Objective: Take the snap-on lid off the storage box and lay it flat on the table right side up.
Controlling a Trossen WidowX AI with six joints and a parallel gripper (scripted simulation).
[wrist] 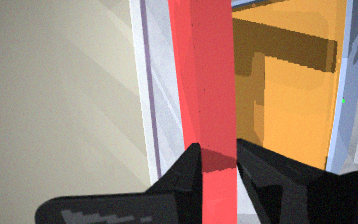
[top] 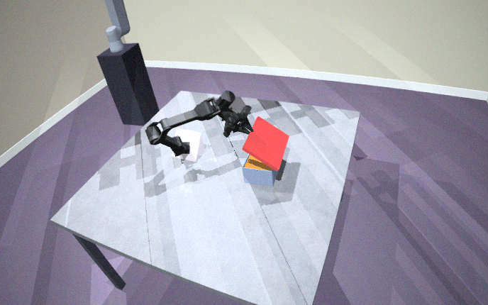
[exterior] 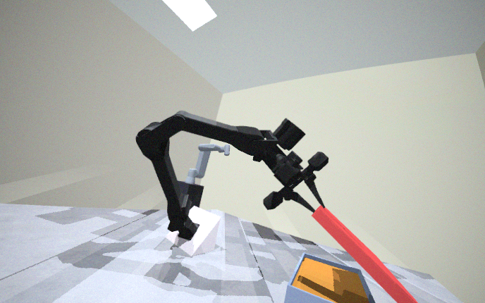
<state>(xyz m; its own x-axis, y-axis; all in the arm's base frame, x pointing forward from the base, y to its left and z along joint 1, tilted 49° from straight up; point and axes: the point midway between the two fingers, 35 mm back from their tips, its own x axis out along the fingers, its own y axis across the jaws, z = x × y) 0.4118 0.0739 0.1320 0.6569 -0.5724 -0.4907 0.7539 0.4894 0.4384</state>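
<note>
The red lid lies 70 mm ahead of my gripper tip and 40 mm below it. Also, from my gripper tip: pale blue storage box: 40 mm ahead, 180 mm below.
</note>
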